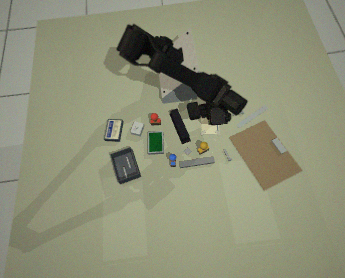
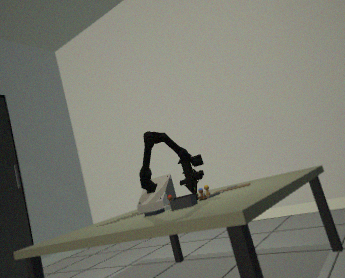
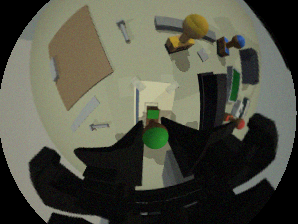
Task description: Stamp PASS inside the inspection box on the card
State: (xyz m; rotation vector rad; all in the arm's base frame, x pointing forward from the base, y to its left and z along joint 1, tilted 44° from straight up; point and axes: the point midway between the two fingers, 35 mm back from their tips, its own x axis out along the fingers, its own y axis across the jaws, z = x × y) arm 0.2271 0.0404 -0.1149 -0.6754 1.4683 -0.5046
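Right now my gripper tip is 30 mm above the cream card, 10 mm to the left of it and 10 mm short of it. The rest, counted from my gripper tip: green-knobbed stamp (right at my gripper tip); yellow stamp (120 mm ahead, 50 mm to the right, 10 mm below); black bar (130 mm to the right, 10 mm below, 10 mm ahead).
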